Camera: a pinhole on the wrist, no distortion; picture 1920 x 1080 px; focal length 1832.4 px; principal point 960.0 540.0 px. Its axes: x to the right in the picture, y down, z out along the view. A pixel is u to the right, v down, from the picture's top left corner.
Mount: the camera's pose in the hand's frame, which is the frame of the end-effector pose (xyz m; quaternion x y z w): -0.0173 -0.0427 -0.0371 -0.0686 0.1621 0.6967 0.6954
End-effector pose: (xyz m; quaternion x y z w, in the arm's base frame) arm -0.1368 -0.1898 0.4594 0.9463 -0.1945 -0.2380 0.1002
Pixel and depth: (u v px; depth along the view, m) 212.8 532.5 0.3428
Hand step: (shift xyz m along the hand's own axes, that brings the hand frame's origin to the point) 0.0319 -0.0649 0.3292
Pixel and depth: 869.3 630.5 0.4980
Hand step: 0.0236 0.0945 0.4412
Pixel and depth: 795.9 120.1 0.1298
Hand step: 0.0293 -0.0126 0.0845
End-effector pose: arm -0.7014 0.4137 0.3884 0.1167 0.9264 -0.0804 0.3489
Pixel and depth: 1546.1 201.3 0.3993
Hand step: 0.1047 0.2051 0.2868
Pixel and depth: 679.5 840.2 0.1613
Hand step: -0.0220 -0.0137 0.1256
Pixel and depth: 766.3 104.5 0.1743
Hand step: 0.0468 -0.0050 0.1269
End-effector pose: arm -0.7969 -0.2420 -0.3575 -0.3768 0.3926 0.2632 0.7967
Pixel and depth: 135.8 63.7 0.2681
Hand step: 0.0894 -0.0721 0.2440
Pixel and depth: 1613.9 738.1 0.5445
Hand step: -0.0095 0.3174 0.4190
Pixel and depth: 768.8 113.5 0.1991
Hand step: 0.0550 0.0007 0.1503
